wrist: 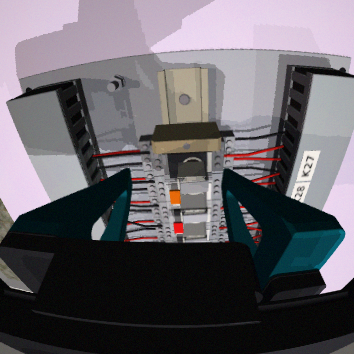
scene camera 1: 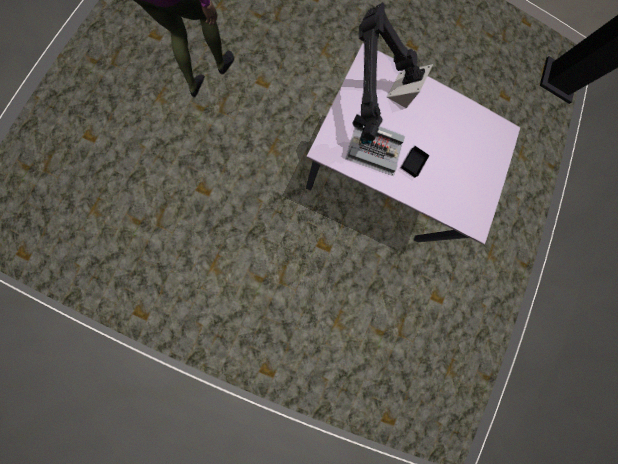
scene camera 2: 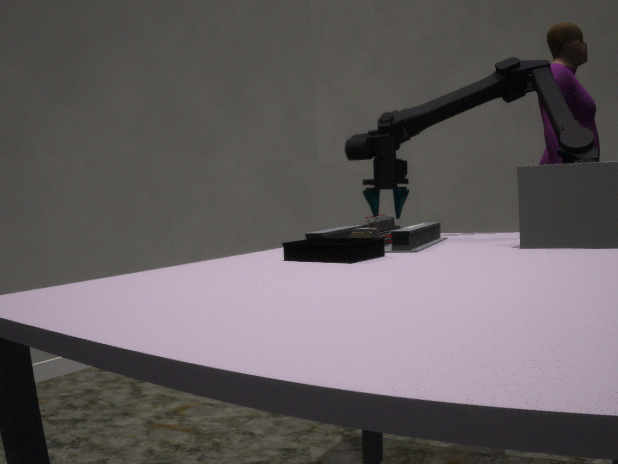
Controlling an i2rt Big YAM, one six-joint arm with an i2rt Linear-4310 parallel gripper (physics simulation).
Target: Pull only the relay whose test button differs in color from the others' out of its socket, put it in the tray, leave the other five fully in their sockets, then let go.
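Where they show: gripper, between the fingertips: (wrist: 176, 176) (scene camera 1: 364, 139) (scene camera 2: 386, 218); arm's base, origin of its link: (scene camera 1: 413, 77) (scene camera 2: 585, 196).
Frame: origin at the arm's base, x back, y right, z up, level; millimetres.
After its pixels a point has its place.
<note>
The relay (wrist: 193, 201) @(y 103, x -494, z -46 mm) with the orange test button (wrist: 175, 197) @(y 119, x -507, z -30 mm) is in the socket row near the tan end clamp (wrist: 186, 137) @(y 143, x -501, z -63 mm). The neighbouring relay (wrist: 195, 229) @(y 75, x -490, z -44 mm) has a red button (wrist: 178, 228) @(y 91, x -504, z -30 mm). The remaining relays are hidden behind the gripper body in the wrist view. My gripper (scene camera 2: 387, 216) @(y 126, x -507, z -42 mm) (wrist: 176, 176) @(y 126, x -507, z -42 mm) is partly open and empty, pointing down; its teal fingertips are above the row, one on each side of it. Whether they touch anything is unclear. The black tray (scene camera 1: 415, 161) @(y -233, x -452, z -96 mm) (scene camera 2: 320, 251) @(y -282, x -460, z -80 mm) stands beside the panel, and no relay shows in it in scene camera 1.
Grey wiring ducts (wrist: 40, 145) @(y 137, x -604, z -57 mm) (wrist: 327, 115) @(y 169, x -411, z -57 mm) (scene camera 2: 415, 236) @(y -55, x -361, z -72 mm) rise along both sides of the socket row, with red and black wires running to the sockets. The panel (wrist: 245, 85) @(y 173, x -458, z -97 mm) lies on the pink table (scene camera 1: 460, 150) @(y -494, x -229, z -100 mm). A person (scene camera 2: 572, 95) stands behind the arm.
</note>
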